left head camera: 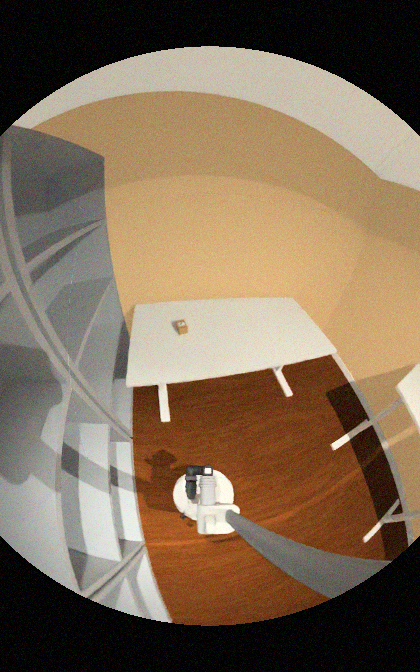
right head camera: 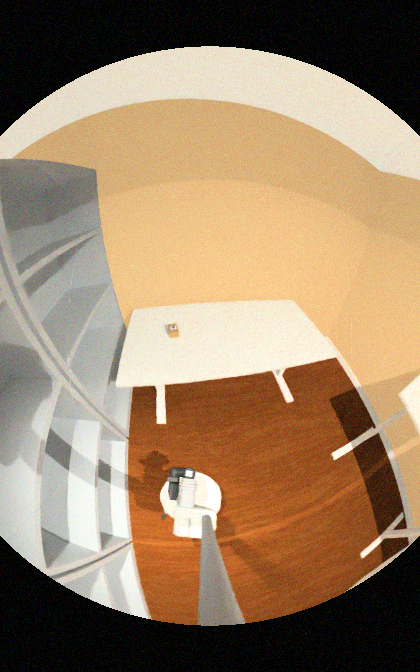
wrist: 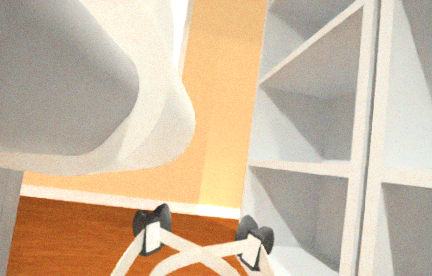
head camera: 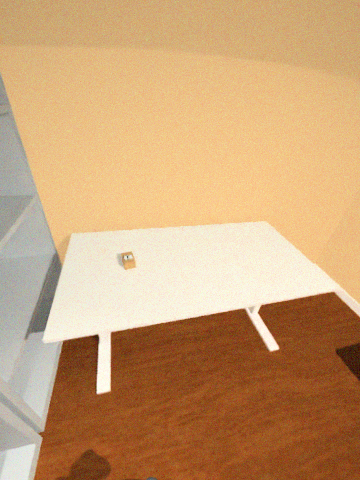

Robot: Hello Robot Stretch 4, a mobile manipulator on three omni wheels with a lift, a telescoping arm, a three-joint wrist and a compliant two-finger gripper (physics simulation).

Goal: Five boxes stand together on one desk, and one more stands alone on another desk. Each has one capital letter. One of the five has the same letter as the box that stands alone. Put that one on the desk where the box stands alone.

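Places are measured from the robot's base along level axes (x ahead, y left, z up), in centimetres.
Pixels of known places: gripper, between the fingertips: (left head camera: 191, 520) (wrist: 204, 225).
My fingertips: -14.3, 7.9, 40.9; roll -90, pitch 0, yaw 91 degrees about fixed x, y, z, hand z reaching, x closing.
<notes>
Behind a point stands the place of what it marks, as x, y, z.
A small orange-brown box (head camera: 128, 261) @[98.0, 18.3, 74.3] (left head camera: 181, 327) @[97.9, 18.4, 74.3] (right head camera: 173, 330) stands alone on the left part of a white desk (head camera: 200, 270) @[98.2, -22.6, 69.3] (left head camera: 240, 340) @[93.9, -21.1, 69.3] (right head camera: 235, 340). Its top carries a pale label with a dark mark, too small to read. My gripper (wrist: 204, 225) @[-14.3, 7.9, 40.9] is open in the wrist view, its two dark fingertips apart with no object between them. It is away from the desk and the box. The group of five boxes does not show in these views.
A tall grey-white shelf unit (left head camera: 70, 375) (right head camera: 62, 375) (wrist: 367, 125) stands close along the left. Another white desk (left head camera: 412, 392) @[26.8, -139.6, 92.3] (right head camera: 414, 400) shows partly at the right edge of both side head views. Brown wooden floor (head camera: 210, 400) @[56.7, -34.5, -2.8] lies before the first desk.
</notes>
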